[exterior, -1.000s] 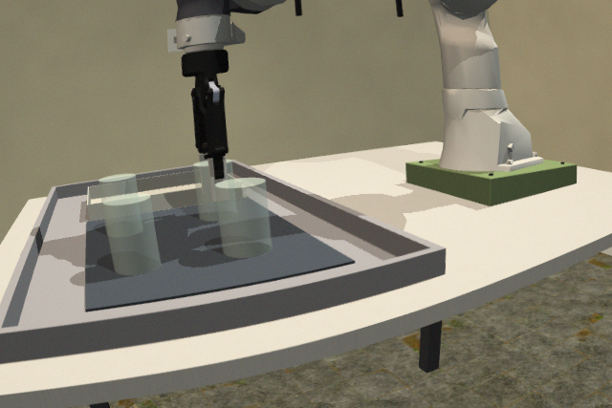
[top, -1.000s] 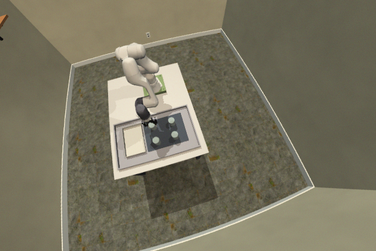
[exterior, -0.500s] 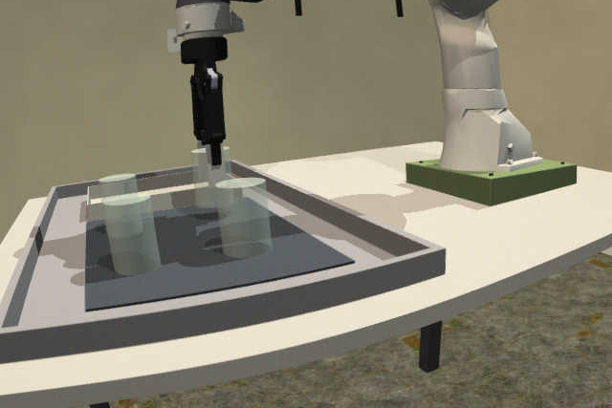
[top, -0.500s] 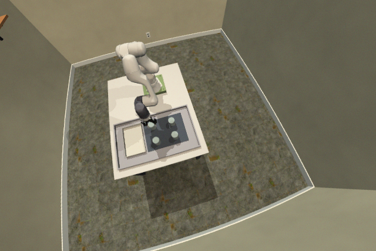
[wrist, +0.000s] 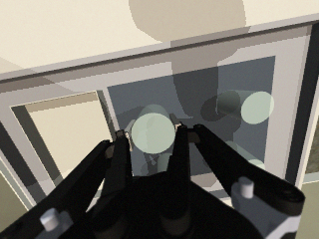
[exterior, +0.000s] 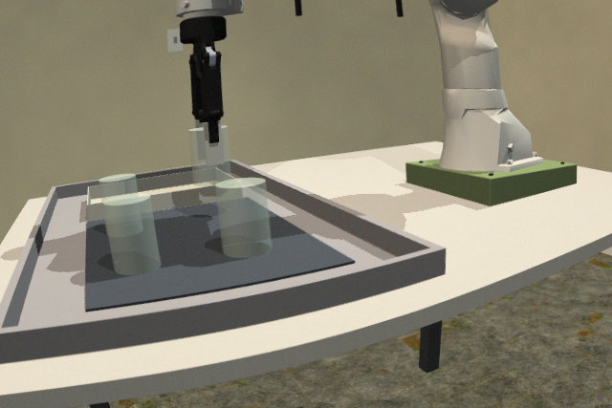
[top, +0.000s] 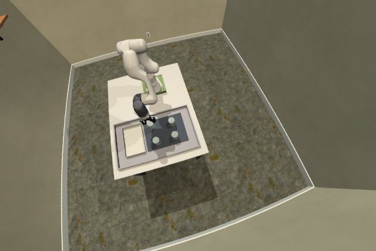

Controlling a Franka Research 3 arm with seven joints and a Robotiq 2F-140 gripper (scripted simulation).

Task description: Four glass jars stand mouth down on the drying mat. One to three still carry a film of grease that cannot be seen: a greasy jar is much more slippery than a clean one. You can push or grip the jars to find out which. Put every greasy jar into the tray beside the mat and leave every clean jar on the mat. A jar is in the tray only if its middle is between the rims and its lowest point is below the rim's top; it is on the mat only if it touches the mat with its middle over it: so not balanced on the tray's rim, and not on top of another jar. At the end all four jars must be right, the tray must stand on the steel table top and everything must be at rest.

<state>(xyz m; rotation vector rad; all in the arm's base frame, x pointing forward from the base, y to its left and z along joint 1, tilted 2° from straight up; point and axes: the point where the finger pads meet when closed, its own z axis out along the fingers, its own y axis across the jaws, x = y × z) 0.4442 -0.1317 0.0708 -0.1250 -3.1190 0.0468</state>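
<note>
Now: hand 60 mm short of the cream tray, 220 mm to the left of it and 110 mm above it. The rest, counted from my hand: dark mat (80 mm ahead, 100 mm to the left, 120 mm below).
</note>
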